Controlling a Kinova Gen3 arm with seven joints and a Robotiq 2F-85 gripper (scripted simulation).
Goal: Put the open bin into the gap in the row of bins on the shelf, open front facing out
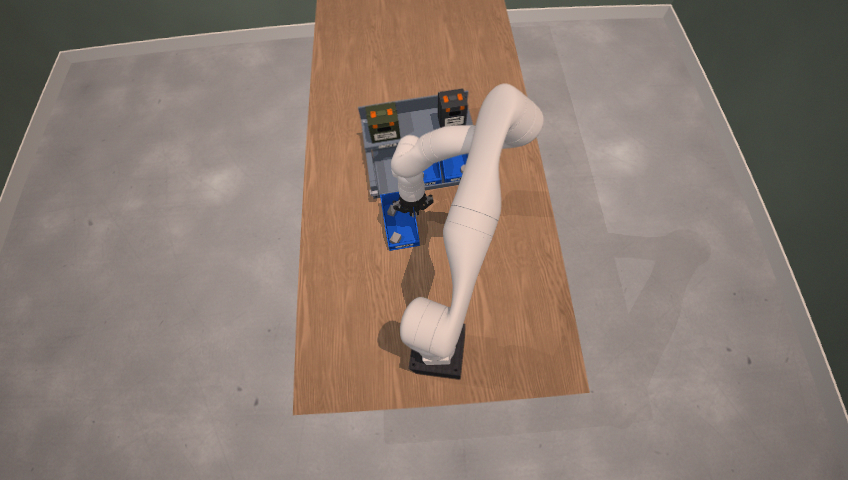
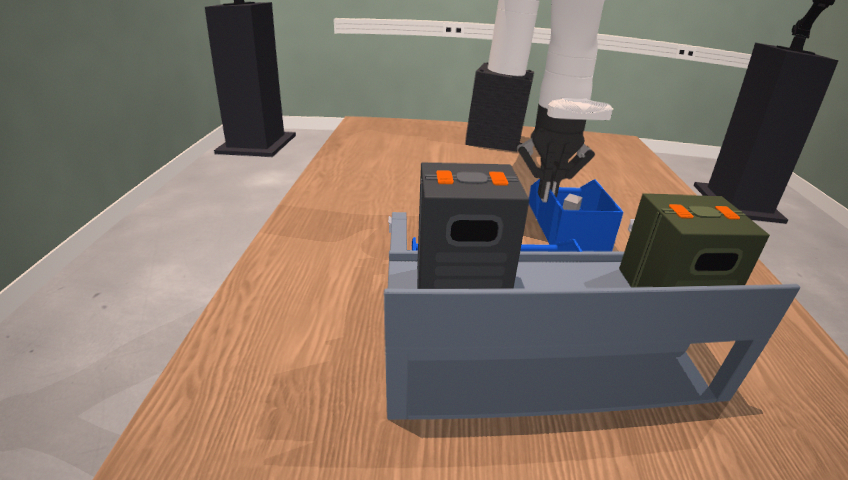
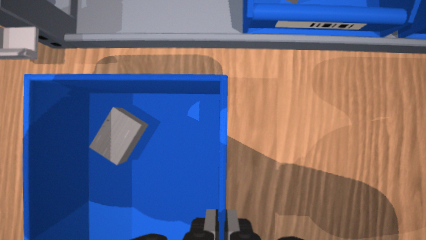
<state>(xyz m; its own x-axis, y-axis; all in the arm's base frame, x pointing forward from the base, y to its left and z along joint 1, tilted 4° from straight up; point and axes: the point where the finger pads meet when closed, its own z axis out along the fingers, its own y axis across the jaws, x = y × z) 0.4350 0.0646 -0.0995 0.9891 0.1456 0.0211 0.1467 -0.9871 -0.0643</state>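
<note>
Now: the grey part 8 cm to the left of my hand, 6 cm below it and 4 cm ahead of it. Also, from my hand: grey shelf: 24 cm ahead, 3 cm to the right.
</note>
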